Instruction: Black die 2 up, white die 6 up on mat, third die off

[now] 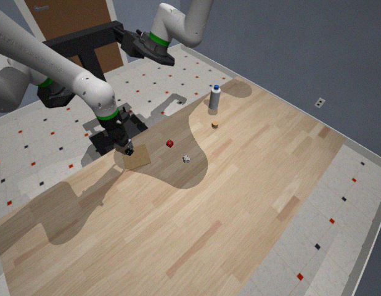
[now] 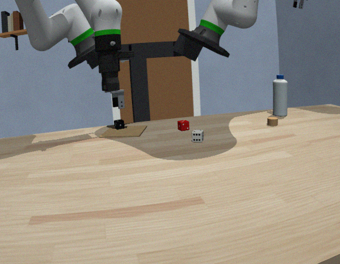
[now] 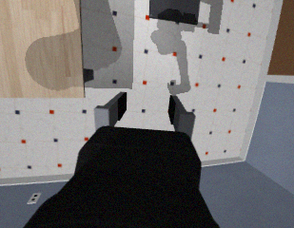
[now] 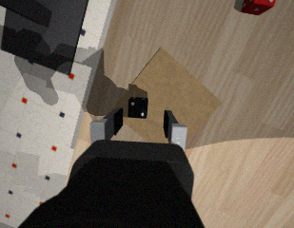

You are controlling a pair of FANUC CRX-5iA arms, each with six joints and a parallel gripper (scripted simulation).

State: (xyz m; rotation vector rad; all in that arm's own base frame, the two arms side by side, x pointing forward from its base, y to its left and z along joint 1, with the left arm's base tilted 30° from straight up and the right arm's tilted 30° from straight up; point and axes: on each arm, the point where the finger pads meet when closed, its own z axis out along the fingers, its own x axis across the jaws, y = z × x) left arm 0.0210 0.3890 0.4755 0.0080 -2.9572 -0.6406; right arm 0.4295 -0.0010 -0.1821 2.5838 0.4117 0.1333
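Observation:
My right gripper is now 240 mm to the right of the white die, 210 mm short of it and 80 mm above it. From my right hand the other things lie so: tan mat 100 mm below, 30 mm ahead, 10 mm to the left; then black die 80 mm below, 10 mm behind; then red die 220 mm to the left, 80 mm below, 70 mm ahead.

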